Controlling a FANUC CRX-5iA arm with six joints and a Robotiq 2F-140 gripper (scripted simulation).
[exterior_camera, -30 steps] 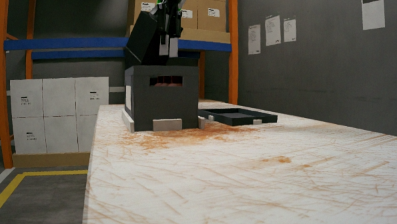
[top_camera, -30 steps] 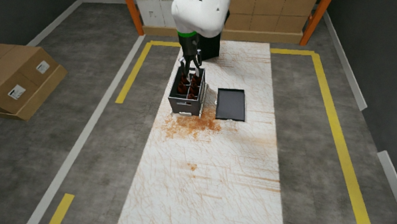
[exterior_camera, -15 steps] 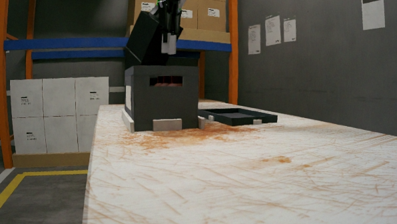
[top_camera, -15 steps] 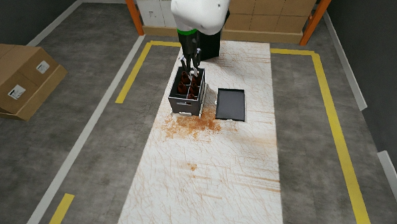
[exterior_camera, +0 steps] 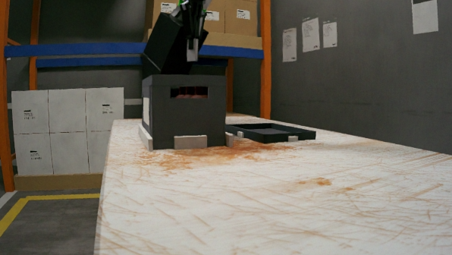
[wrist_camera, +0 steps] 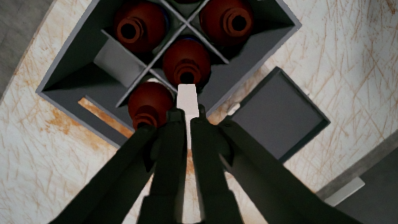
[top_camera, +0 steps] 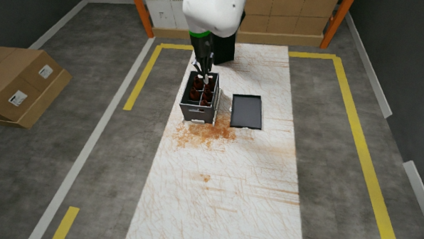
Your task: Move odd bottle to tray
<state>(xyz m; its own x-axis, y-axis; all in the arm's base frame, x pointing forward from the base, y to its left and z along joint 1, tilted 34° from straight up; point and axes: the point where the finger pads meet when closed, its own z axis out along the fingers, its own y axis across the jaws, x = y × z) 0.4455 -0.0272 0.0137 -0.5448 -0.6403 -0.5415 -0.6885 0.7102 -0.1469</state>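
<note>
Right now my hand is 17 cm above the grey crate and 4 cm to the left of it. Round my hand: dark tray: 25 cm to the left, 24 cm below, 1 cm behind.
</note>
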